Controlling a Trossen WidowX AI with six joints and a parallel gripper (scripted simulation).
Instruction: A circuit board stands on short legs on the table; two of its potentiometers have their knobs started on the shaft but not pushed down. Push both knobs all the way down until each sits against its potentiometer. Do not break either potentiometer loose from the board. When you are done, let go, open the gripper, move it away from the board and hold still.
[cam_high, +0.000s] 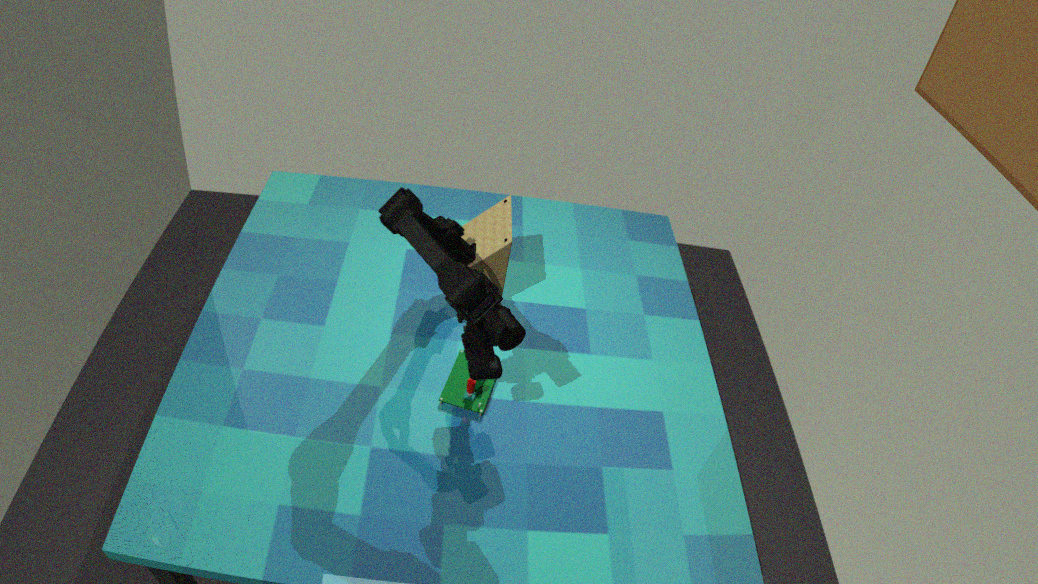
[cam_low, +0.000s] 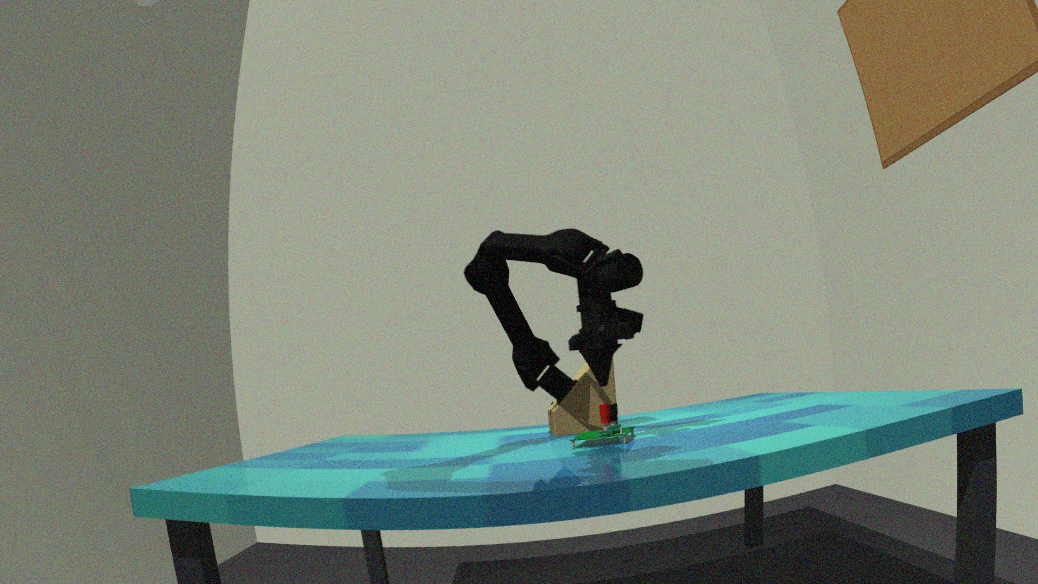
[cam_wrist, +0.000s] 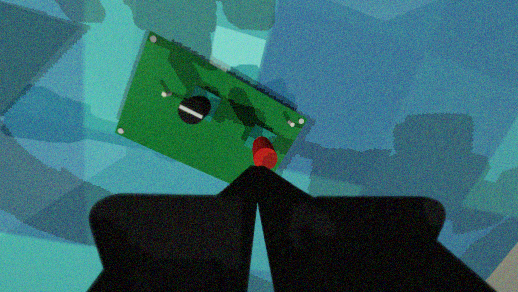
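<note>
Now: gripper tip 1 cm short of the red knob and 5 cm above it. From my gripper tip the other things lie so: black knob 5 cm behind, 2 cm to the left, 5 cm below.
</note>
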